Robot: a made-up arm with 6 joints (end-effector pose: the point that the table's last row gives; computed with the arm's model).
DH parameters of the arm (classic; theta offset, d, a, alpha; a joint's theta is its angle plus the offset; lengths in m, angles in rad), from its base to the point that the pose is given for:
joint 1: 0 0.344 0 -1.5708
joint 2: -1.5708 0 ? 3.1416
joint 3: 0 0 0 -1.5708
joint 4: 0 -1.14 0 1.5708
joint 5: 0 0.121 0 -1.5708
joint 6: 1.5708 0 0 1.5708
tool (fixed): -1.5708 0 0 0
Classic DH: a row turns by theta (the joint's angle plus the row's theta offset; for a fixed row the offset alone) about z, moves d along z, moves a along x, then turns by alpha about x.
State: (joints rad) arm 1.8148 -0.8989 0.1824 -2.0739 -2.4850 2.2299
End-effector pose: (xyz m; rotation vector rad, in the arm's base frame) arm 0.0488 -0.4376 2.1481 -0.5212 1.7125 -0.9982
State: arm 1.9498 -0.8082 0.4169 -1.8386 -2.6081 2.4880
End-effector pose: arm 0.1511 -0.4659 2.3179 -0.4402 1.8041 -0.5964
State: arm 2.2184 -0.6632 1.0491 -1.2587 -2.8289 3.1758
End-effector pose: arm 0.5637 -0.6836 2.5621 -0.2537 1.9211 0.3848
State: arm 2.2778 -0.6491 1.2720 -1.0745 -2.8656 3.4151
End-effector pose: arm 0.7678 -0.8100 2.5363 -0.1586 1.9490 0.6990
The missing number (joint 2, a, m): 1.362
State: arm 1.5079 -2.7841 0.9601 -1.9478 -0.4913 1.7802
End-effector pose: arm -0.1374 -1.4738 -1.4854 -1.1839 2.2340 0.6384
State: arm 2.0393 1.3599 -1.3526 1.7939 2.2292 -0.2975
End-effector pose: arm -0.1793 0.2951 0.0475 -0.5157 -2.0619 -1.9623
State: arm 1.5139 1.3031 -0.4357 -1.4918 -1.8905 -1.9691
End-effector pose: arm 0.0666 1.0018 -0.3995 0.4021 -1.4053 2.5688
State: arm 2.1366 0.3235 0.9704 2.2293 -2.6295 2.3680
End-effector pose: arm -0.7514 1.0450 2.3988 -2.8486 0.8758 0.3931
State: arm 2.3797 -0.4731 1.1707 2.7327 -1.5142 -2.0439
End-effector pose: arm 0.4673 -0.5993 2.6898 2.0494 -0.3597 -0.2273
